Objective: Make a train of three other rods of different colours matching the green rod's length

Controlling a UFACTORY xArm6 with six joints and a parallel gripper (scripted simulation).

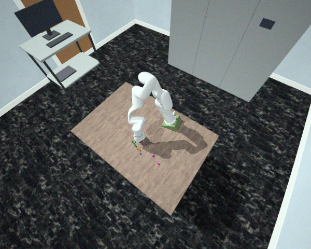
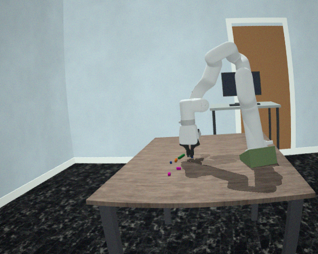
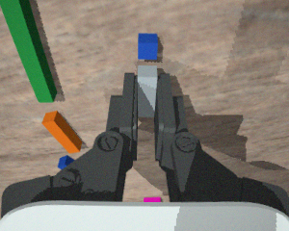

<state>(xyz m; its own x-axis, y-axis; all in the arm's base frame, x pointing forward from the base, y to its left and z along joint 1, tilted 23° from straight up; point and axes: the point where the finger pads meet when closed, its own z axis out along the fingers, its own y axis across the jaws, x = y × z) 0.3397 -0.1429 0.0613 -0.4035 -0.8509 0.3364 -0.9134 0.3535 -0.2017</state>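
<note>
My hand is 8 cm short of the orange rod, 3 cm above it and 2 cm to the right of it. Round my hand: green rod (5 cm to the right, 5 cm ahead, 3 cm below); then grey rod (2 cm below).
</note>
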